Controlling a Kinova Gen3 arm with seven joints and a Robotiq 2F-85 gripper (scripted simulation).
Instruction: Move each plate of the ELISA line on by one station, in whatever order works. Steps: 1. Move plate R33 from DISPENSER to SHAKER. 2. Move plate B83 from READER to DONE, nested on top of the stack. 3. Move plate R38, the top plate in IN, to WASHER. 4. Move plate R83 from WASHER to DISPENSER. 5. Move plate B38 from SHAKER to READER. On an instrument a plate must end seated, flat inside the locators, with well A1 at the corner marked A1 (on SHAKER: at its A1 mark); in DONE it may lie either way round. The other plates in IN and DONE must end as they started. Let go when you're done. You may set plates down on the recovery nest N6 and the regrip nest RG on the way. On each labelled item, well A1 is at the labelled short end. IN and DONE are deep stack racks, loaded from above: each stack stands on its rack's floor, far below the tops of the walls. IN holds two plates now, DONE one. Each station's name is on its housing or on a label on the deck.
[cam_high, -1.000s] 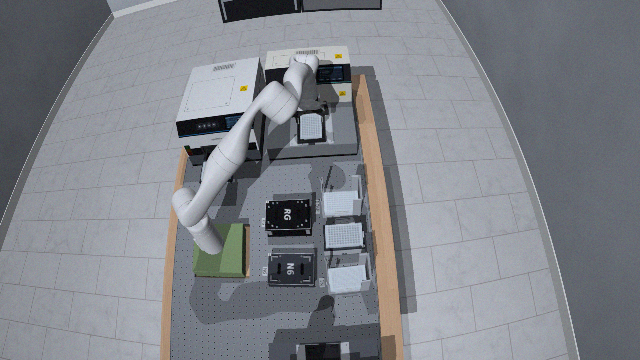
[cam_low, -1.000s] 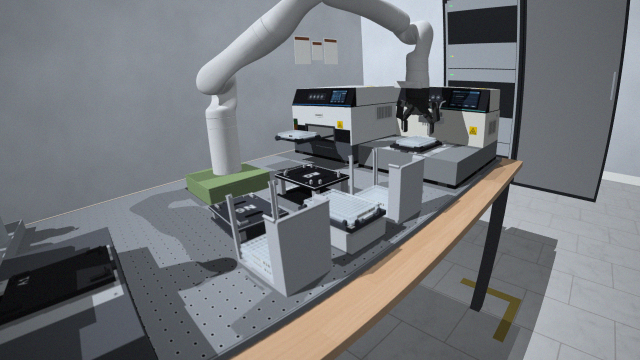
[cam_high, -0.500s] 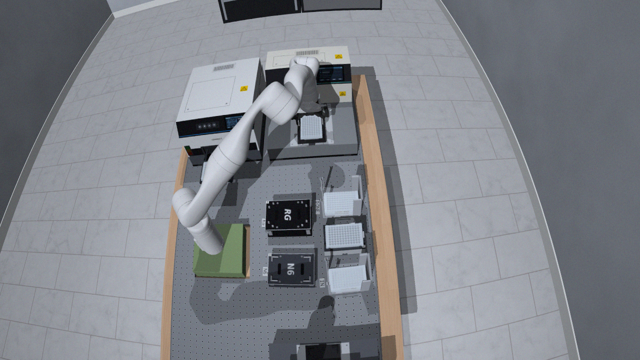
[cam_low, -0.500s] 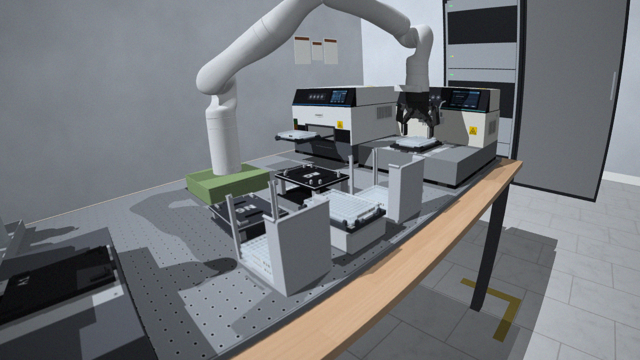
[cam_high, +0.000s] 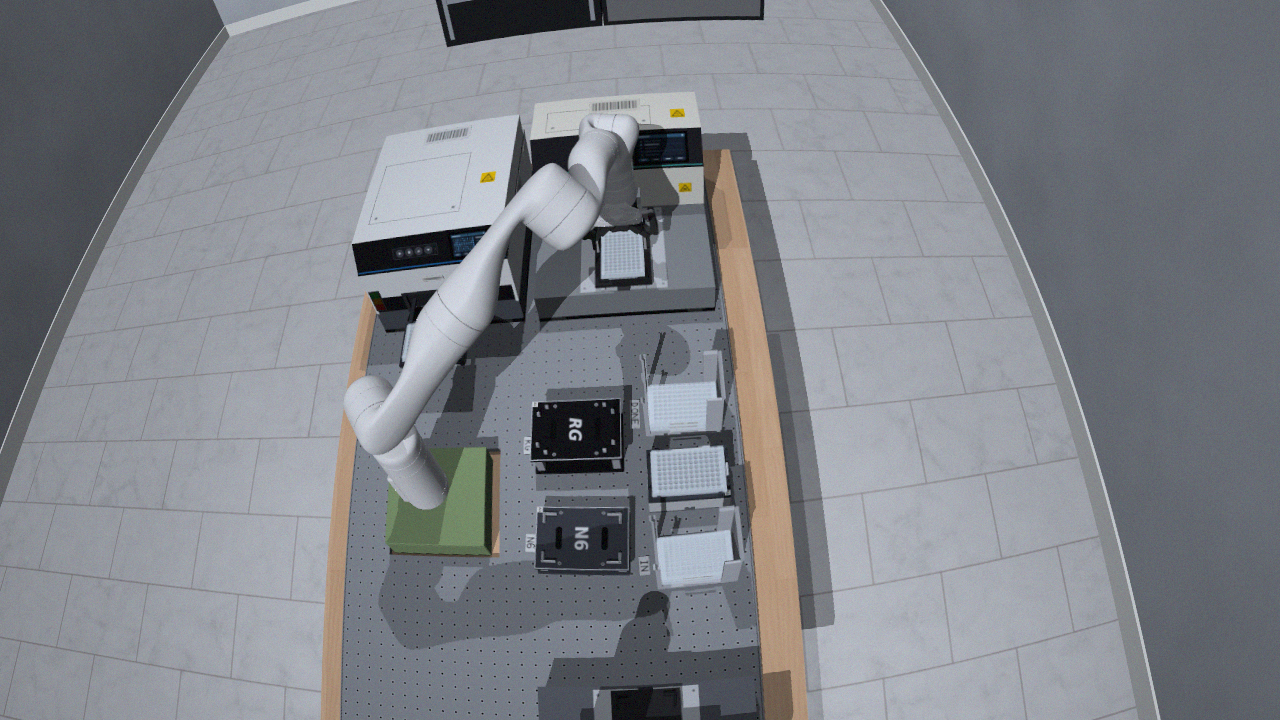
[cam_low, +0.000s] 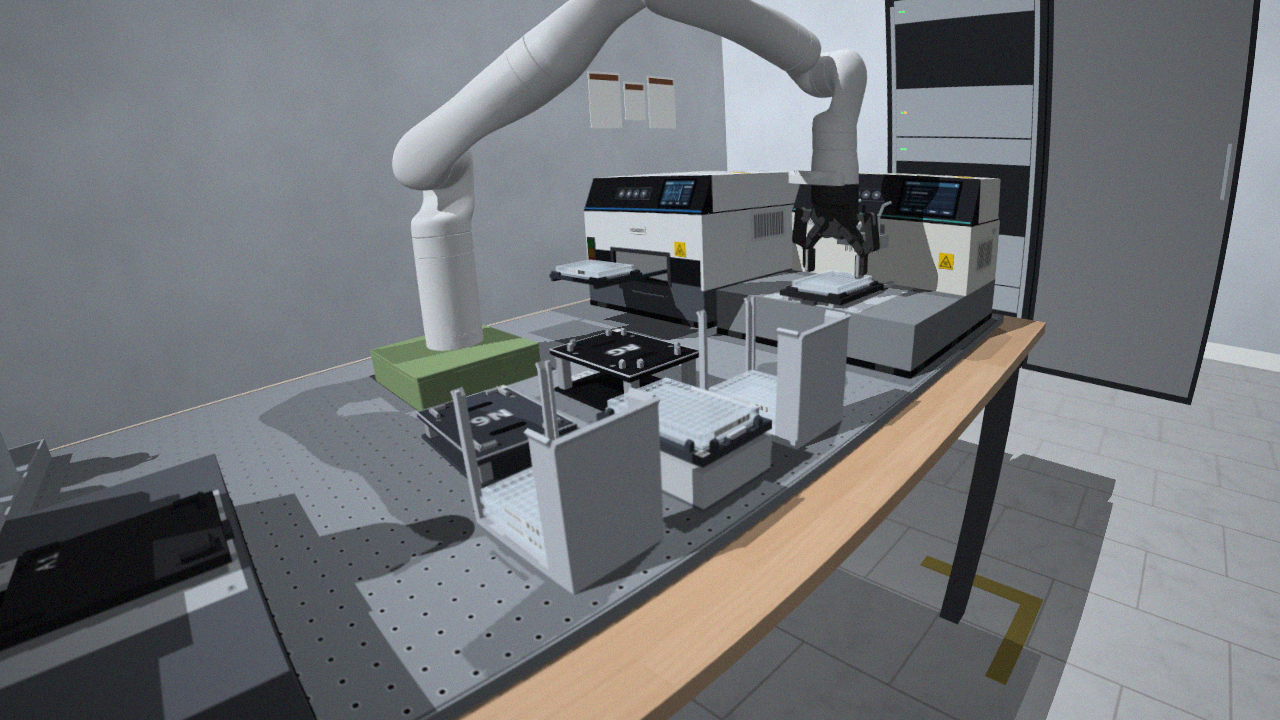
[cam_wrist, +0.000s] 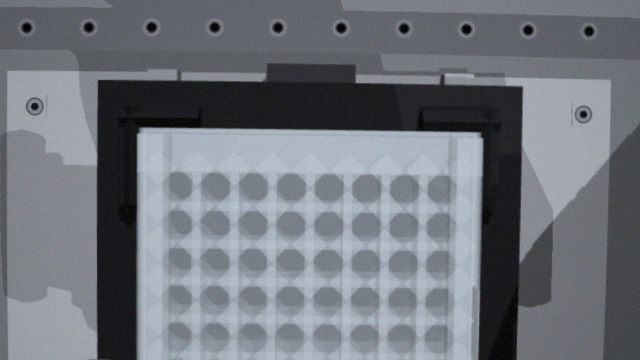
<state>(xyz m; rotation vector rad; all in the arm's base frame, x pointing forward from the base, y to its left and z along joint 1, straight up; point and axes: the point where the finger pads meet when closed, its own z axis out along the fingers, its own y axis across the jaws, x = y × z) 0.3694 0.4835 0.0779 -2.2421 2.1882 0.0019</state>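
Now: the plate R83 20 mm below my hand. From my hand the other things lie so: plate B83: 310 mm to the right, 110 mm ahead, 90 mm below; then washer nest: 30 mm below; then washer head: 100 mm to the left, 40 mm above.
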